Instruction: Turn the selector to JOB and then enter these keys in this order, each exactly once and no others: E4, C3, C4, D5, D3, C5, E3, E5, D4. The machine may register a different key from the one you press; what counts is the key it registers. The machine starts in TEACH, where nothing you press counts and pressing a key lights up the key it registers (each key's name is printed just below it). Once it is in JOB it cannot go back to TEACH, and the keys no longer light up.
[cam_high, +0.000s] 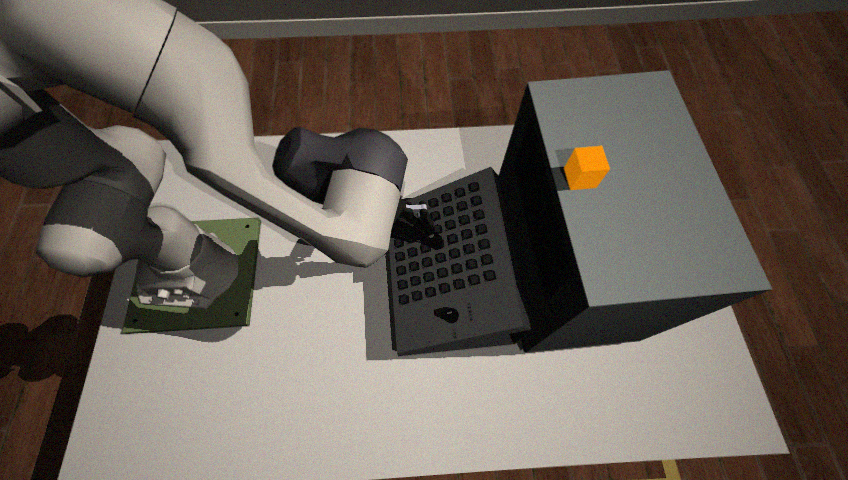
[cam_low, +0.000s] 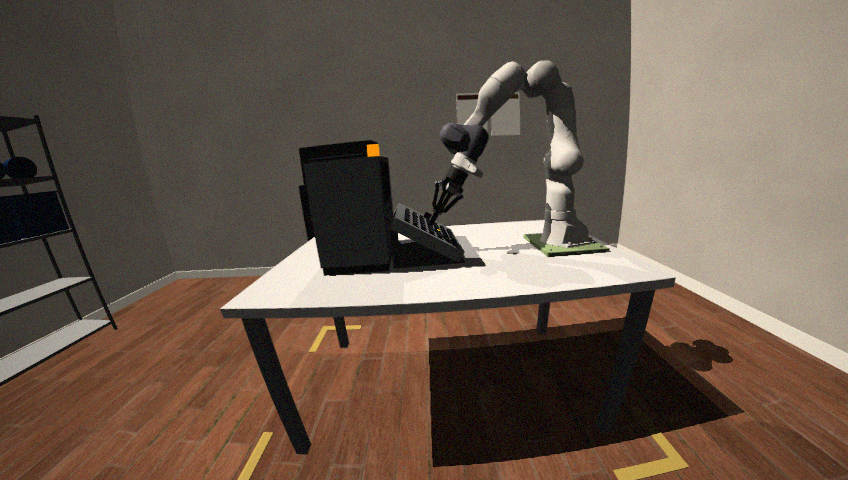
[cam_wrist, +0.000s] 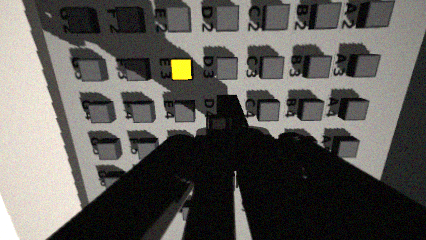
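The key C5 lies 5 cm ahead of my hand, 3 cm to the right of it and 1 cm below it. Also, from my hand: a5 key (10 cm ahead, 3 cm to the right, 2 cm above); then c6 key (5 cm ahead, 7 cm to the right, 1 cm below); then sloped keypad (4 cm ahead, 5 cm to the right, 7 cm below).
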